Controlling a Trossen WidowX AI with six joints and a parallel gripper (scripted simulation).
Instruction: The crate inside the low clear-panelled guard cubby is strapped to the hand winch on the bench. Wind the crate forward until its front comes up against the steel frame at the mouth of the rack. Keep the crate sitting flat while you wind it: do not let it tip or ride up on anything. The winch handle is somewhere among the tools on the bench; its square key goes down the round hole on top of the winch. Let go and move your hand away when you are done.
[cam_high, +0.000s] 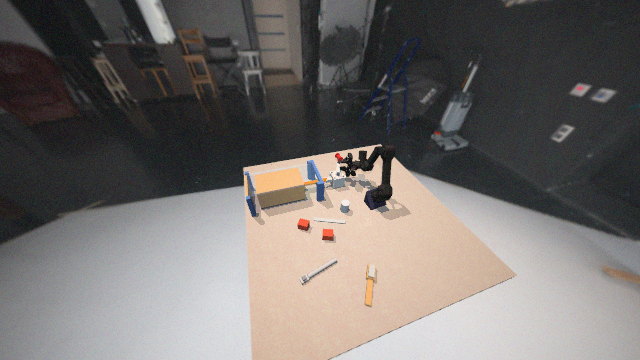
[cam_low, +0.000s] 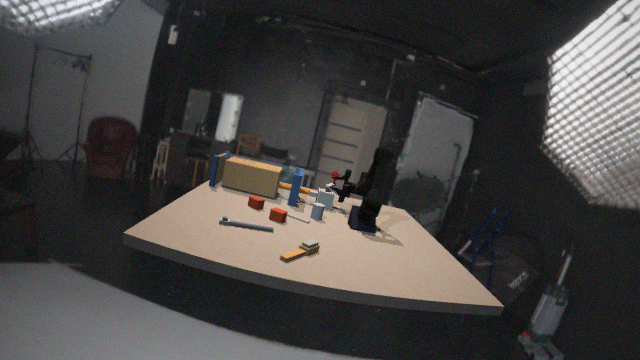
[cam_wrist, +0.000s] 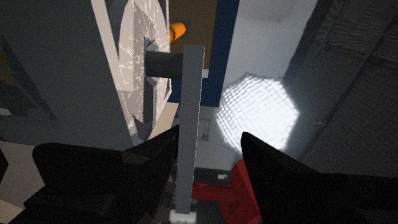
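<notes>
Now: the winch handle 10 mm behind my gripper tip, 10 mm to the right of it and 10 mm below it. Also, from my gripper tip: grey winch (40 mm to the left, 100 mm below); then red knob (30 mm behind, 40 mm to the right, 20 mm above); then blue steel frame (180 mm ahead, 20 mm to the left, 30 mm below).
</notes>
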